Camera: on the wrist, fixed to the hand. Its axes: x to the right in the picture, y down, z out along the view.
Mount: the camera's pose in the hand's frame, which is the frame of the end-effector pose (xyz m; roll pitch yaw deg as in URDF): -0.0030 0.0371 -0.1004 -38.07 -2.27 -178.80
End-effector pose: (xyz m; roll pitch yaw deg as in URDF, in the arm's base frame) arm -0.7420 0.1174 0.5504 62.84 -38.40 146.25
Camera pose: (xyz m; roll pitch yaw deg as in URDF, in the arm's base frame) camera -0.8057 0.0322 0.5385 -98.85 38.39 -30.47
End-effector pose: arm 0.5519 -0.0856 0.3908 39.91 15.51 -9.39
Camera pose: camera 0.5502 0.0088 0.3403 -78.64 -16.47 173.09
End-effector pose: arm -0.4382 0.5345 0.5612 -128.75 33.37 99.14
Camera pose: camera -0.3405 0.5666 0.5912 92.34 -32.85 -83.86
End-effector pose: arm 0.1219 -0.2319 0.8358 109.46 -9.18 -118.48
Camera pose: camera 0.2009 -0.2589 0.9029 -147.19 11.06 63.29
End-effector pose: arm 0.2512 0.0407 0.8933 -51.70 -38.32 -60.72
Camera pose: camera 0.2291 -0.0339 0.8198 12.88 35.96 118.00
